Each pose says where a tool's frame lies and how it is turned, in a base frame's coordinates. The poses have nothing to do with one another.
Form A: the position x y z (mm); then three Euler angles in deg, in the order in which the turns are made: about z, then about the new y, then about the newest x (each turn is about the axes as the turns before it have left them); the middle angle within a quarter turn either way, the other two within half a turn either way.
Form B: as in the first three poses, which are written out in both.
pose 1, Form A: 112.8, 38.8, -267.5, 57.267, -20.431, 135.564
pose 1, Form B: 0.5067, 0.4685, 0.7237, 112.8; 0.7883, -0.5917, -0.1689, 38.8; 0.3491, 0.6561, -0.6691, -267.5; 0, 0, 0, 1
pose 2, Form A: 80.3, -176.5, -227.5, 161.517, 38.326, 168.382
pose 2, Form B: -0.7440, 0.1921, 0.6399, 80.3; 0.2487, 0.9686, -0.0016, -176.5; -0.6201, 0.1580, -0.7684, -227.5; 0, 0, 0, 1
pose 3, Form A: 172.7, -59.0, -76.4, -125.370, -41.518, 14.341
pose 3, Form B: -0.4334, 0.8851, 0.1698, 172.7; -0.6106, -0.4269, 0.6670, -59.0; 0.6629, 0.1855, 0.7254, -76.4; 0, 0, 0, 1
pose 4, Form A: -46.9, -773.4, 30.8, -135.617, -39.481, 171.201
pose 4, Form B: -0.5516, -0.6217, -0.5561, -46.9; -0.5399, 0.7743, -0.3302, -773.4; 0.6358, 0.1181, -0.7628, 30.8; 0, 0, 0, 1
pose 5, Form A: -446.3, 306.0, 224.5, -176.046, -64.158, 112.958
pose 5, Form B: -0.4349, 0.7998, -0.4137, -446.3; -0.0301, 0.4463, 0.8944, 306.0; 0.9000, 0.4014, -0.1700, 224.5; 0, 0, 0, 1
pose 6, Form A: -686.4, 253.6, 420.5, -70.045, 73.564, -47.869
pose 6, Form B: 0.0966, 0.3878, 0.9167, -686.4; -0.2660, 0.8975, -0.3517, 253.6; -0.9591, -0.2098, 0.1898, 420.5; 0, 0, 0, 1
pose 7, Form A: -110.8, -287.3, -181.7, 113.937, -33.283, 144.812
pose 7, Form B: -0.3392, 0.8753, 0.3447, -110.8; 0.7641, 0.0426, 0.6437, -287.3; 0.5488, 0.4817, -0.6832, -181.7; 0, 0, 0, 1
